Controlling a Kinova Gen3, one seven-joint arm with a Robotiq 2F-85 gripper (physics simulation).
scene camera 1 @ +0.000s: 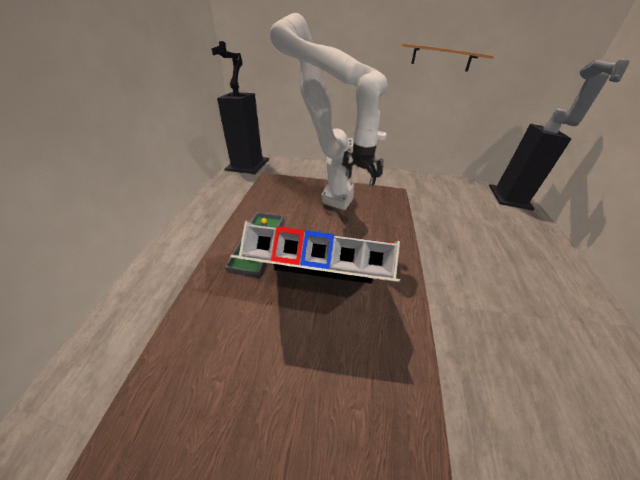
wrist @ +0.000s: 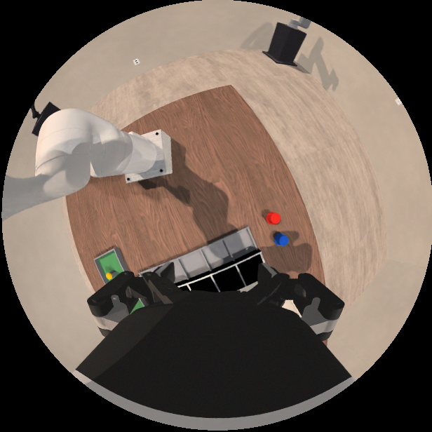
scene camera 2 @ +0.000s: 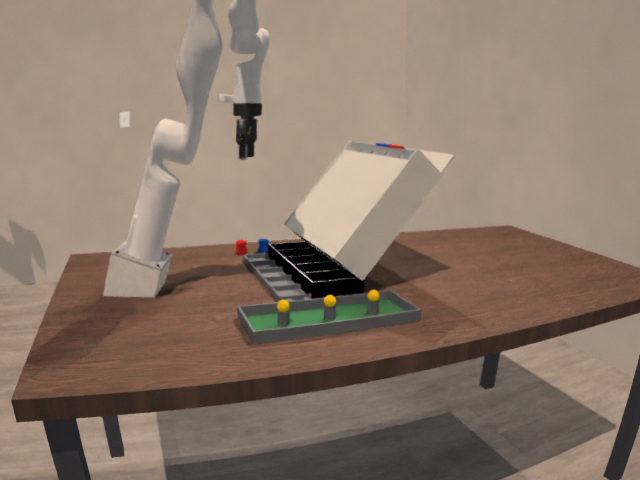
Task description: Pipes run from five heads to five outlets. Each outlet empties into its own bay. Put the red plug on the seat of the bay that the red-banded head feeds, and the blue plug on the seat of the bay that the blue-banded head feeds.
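Frame: origin at the arm's base, x left, y ahead, z down, level; millimetres.
Where they show: gripper, between the fingertips: (scene camera 1: 359, 181) (scene camera 2: 246, 158); arm's base, origin of its link: (scene camera 1: 337, 188) (scene camera 2: 142, 253).
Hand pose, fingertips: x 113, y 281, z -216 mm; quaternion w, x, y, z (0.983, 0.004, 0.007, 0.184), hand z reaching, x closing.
Each offset is from my fingertips to the top centre of the thing. "pt": to the spot under its first point. Level surfaces: height alone.
My gripper (scene camera 1: 362, 175) (scene camera 2: 246, 156) (wrist: 215, 272) is open and empty, pointing down high above the table, on the arm-base side of the pipe housing. The red plug @(dx +177, dy +10, dz +268 mm) (scene camera 2: 240, 247) (wrist: 273, 218) and the blue plug @(dx +180, dy +81, dz +268 mm) (scene camera 2: 263, 245) (wrist: 281, 240) stand apart on the table, beyond one end of the grey bay row @(pt dx -56, dy +32, dz +291 mm) (scene camera 2: 262, 269) (wrist: 192, 263). The red-banded head @(pt dx -137, dy +424, dz +10 mm) (scene camera 1: 286, 261) is second from left in scene camera 1, and the blue-banded head @(pt dx -62, dy +418, dz +9 mm) (scene camera 1: 316, 265) is third. The pale housing (scene camera 2: 351, 201) hides the pipes. Black outlet sections @(pt dx -273, dy +165, dz +280 mm) (scene camera 2: 336, 287) sit beside the bays; their links to the heads cannot be seen.
A green-floored tray @(dx -371, dy +107, dz +277 mm) (scene camera 1: 242, 272) (scene camera 2: 330, 329) (wrist: 98, 265) with yellow balls (scene camera 1: 264, 221) (scene camera 2: 329, 301) (wrist: 109, 276) on short posts lies at the other end of the bays. The tilted housing rises high over the table @(dz +307 mm) (scene camera 1: 258, 361) (scene camera 2: 170, 351) (wrist: 210, 135). The arm base (scene camera 1: 338, 197) (scene camera 2: 136, 273) stands behind.
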